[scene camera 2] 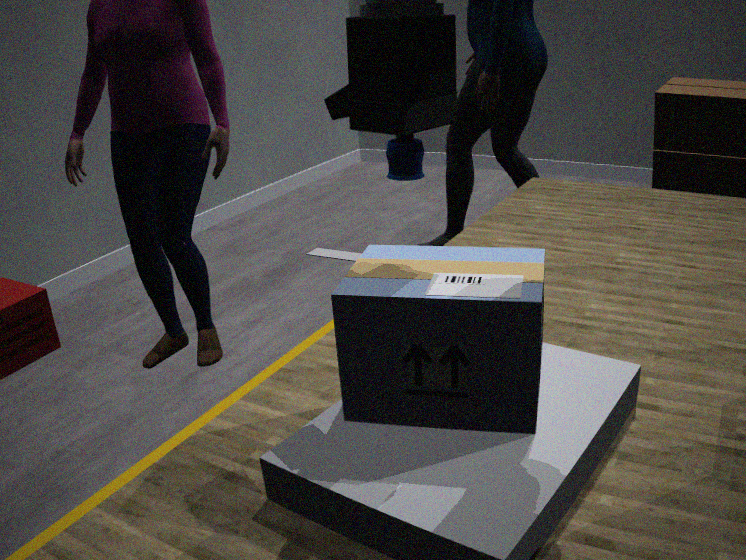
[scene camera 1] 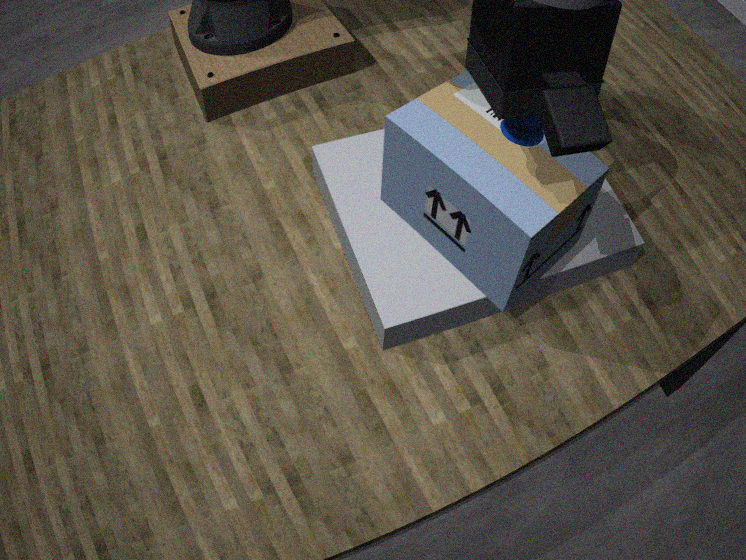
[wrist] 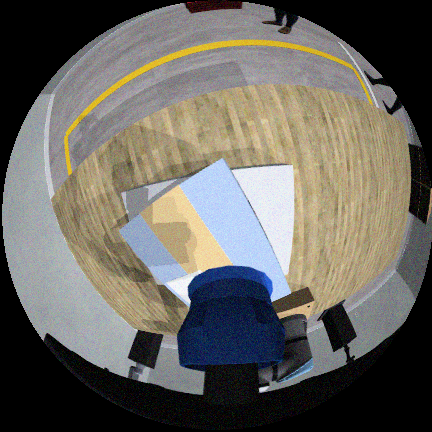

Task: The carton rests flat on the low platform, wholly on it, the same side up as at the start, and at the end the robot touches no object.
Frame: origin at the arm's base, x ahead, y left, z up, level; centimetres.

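Seen in the pictures: hand at its tool point: [scene camera 2: 405, 175] [scene camera 1: 522, 130] [wrist: 230, 295]; arm's base at its link origin: [scene camera 1: 239, 24] [wrist: 285, 324].
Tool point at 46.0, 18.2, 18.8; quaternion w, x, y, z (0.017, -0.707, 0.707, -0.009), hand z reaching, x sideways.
Pixels of each thing's top centre, then the offset from my tool point to it, as dx, dy, dz. Level surfaces: height alone.
- light blue carton at its top centre: [scene camera 1: 502, 139] [scene camera 2: 445, 269] [wrist: 211, 272] -5.6, +2.0, -7.7
- low white platform at its top centre: [scene camera 2: 469, 410] [scene camera 1: 485, 191] [wrist: 209, 239] -9.2, +3.7, -20.6
- table at its surface level: dz -25.4
A light blue carton [scene camera 1: 451, 210] [scene camera 2: 439, 361] [wrist: 225, 210] with a tan tape strip and white label stands upright on the low white platform [scene camera 1: 361, 223] [scene camera 2: 587, 391] [wrist: 272, 200], turned at an angle to it. Its side arrows point up. In scene camera 1, one bottom corner projects slightly past the platform's near edge. The far bottom corners are hidden there. My gripper, a blue suction cup [scene camera 1: 521, 131] [scene camera 2: 404, 176] [wrist: 230, 280], is open and holds nothing. In scene camera 2 it hangs above the carton's top with a clear gap between them.
The robot's base stands on a wooden block [scene camera 1: 265, 78] at the back left of the table [scene camera 1: 180, 301]. In scene camera 2, two people [scene camera 2: 162, 180] [scene camera 2: 500, 90] stand beyond the table, a red box [scene camera 2: 27, 325] is at far left and brown boxes [scene camera 2: 698, 132] are at right.
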